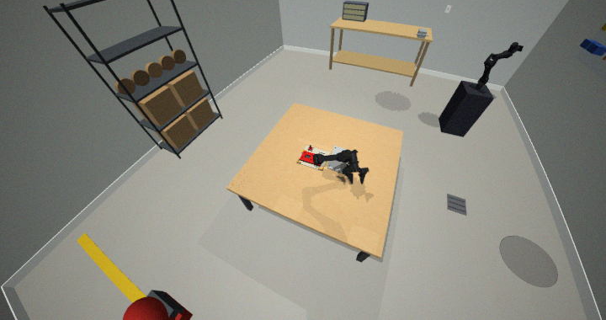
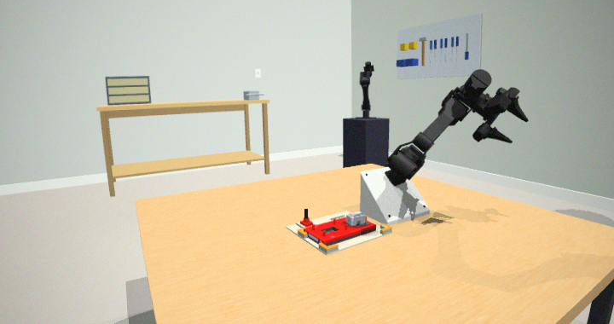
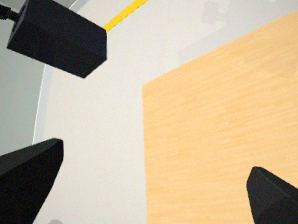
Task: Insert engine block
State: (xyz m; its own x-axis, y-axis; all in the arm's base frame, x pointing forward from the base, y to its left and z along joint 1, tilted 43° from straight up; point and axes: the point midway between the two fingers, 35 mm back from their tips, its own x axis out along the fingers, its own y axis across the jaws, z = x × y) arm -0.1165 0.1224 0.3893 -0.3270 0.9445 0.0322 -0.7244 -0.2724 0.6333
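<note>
Right now the grey engine block is 360 mm ahead of my gripper tip, 310 mm to the right of it and 280 mm below it.
</note>
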